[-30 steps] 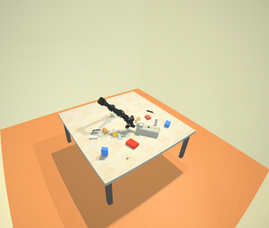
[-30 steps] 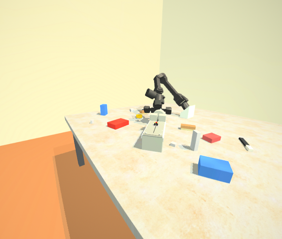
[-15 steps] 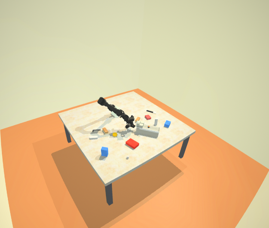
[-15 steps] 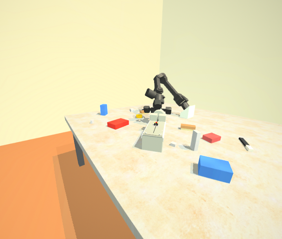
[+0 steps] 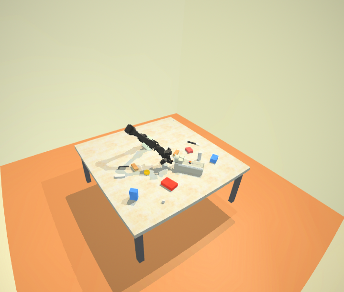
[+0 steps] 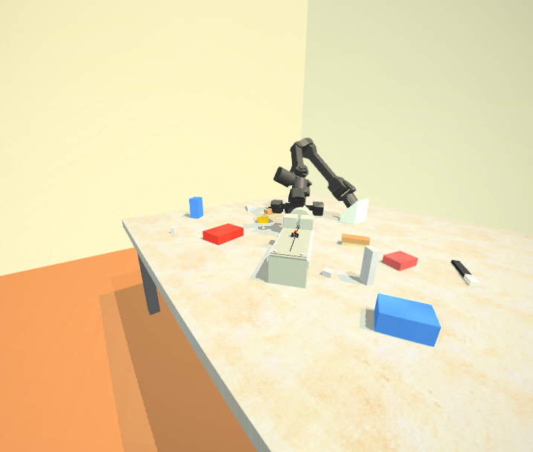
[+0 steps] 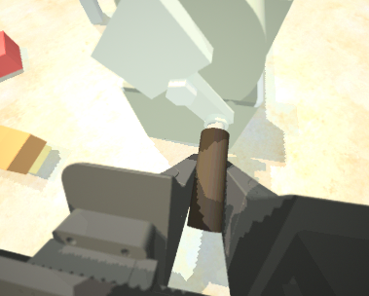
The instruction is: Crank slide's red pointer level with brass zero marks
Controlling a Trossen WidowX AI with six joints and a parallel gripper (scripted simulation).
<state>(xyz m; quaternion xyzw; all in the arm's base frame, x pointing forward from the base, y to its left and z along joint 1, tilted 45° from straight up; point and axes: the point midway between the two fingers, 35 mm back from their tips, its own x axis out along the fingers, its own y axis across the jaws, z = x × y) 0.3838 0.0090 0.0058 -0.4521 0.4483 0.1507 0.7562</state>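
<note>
Now: gripper tip 3 cm below the crank and 1 cm to the right of it. The rest, counted from my gripper tip: brown crank handle 3 cm above, 1 cm to the right, 1 cm behind; red pointer 12 cm to the left, 12 cm ahead, 4 cm above; yellow disc 24 cm to the right, 4 cm behind, 3 cm below.
</note>
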